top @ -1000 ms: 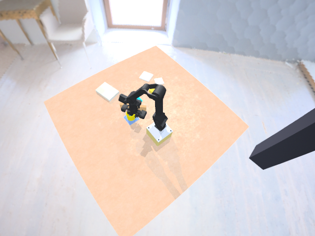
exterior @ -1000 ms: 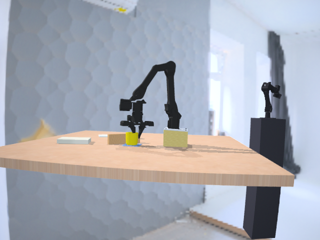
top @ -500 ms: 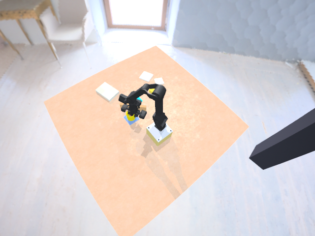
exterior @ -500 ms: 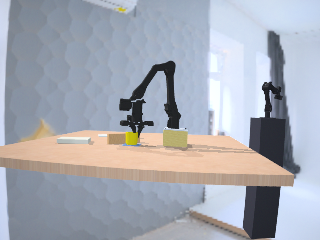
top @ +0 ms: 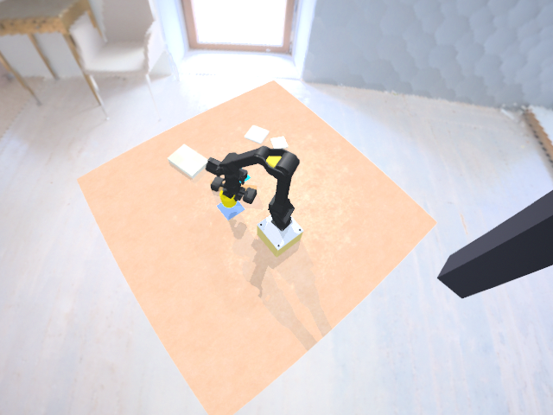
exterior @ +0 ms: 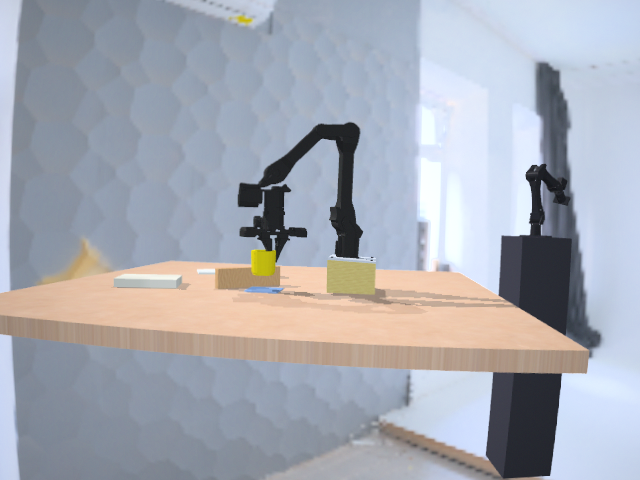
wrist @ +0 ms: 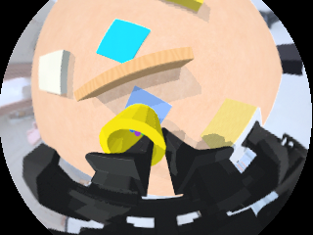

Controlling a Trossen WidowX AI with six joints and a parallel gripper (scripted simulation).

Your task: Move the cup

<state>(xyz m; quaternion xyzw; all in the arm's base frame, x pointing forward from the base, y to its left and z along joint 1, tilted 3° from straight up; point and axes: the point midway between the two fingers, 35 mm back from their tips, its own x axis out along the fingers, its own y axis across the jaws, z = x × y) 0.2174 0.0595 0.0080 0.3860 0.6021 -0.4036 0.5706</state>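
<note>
My gripper tip is 13 cm to the left of the cyan pad, 13 cm short of it and 9 cm above it. Also, from my gripper tip: wooden bar (8 cm ahead, 6 cm to the right, 6 cm below); yellow cup (2 cm ahead, 1 cm to the left); pale blue pad (9 cm below, 2 cm ahead, 1 cm to the left).
</note>
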